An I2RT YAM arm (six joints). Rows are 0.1 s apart.
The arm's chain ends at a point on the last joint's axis. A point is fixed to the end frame.
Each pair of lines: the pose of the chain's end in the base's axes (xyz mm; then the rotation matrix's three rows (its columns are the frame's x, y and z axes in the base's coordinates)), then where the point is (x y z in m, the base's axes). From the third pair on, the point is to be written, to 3 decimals.
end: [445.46 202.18 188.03], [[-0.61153 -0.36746 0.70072], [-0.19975 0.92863 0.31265], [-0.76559 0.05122 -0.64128]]
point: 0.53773 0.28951 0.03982
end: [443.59 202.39 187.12], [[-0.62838 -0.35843 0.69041], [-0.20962 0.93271 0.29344], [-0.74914 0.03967 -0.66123]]
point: 0.53362 0.28590 0.03537
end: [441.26 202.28 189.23], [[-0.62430 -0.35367 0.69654], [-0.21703 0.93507 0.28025], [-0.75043 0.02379 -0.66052]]
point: 0.533 0.283 0.037
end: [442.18 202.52 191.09], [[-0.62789 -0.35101 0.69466], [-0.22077 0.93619 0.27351], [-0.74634 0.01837 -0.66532]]
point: 0.533 0.282 0.038
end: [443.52 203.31 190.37], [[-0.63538 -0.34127 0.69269], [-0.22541 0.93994 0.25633], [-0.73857 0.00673 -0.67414]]
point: 0.534 0.280 0.035
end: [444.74 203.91 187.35], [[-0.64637 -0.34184 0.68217], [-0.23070 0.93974 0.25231], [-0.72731 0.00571 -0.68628]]
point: 0.533 0.279 0.030
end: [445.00 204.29 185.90], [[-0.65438 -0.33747 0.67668], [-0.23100 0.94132 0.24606], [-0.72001 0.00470 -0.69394]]
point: 0.532 0.278 0.028
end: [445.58 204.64 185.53], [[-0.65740 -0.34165 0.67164], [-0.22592 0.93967 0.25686], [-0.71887 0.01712 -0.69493]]
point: 0.532 0.281 0.028
